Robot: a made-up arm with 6 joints.
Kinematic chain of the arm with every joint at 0, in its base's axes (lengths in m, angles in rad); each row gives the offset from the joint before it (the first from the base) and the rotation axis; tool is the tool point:
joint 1: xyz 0 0 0.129 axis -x
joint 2: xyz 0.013 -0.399 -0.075 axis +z
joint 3: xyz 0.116 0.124 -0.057 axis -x
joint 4: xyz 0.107 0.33 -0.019 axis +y
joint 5: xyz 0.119 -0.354 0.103 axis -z
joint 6: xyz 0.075 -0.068 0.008 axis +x
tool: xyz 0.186 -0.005 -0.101
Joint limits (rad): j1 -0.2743..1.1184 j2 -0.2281..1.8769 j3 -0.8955..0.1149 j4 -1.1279..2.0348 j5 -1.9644..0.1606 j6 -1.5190..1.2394
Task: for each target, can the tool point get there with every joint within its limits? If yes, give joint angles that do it. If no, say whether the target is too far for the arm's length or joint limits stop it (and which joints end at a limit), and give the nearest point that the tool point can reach.
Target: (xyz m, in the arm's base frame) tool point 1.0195 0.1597 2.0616
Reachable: no: too far | nearest point 0.4380 -0.1691 0.7474 | short by 1.474 m
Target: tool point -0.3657 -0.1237 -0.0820
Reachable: yes | joints 0.3636 1.5846 -0.0211 0.6686 -1.7186 -0.1692
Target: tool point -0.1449 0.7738 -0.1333
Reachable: no: joint limits stop it (at a limit: joint 1, joint 3, joint 6) | nearest point -0.0849 0.3414 -0.1015 | short by 0.438 m
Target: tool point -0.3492 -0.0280 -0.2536
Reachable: yes | joints -0.1384 1.6329 -0.1206 1.2138 -1.0065 0.5666
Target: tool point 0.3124 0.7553 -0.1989
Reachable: no: joint limits stop it (at a limit: joint 1, joint 3, joint 6) | nearest point 0.1969 0.3206 -0.1317 | short by 0.455 m
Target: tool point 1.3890 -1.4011 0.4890
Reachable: no: too far | nearest point 0.5893 -0.6373 0.2928 | short by 1.123 m
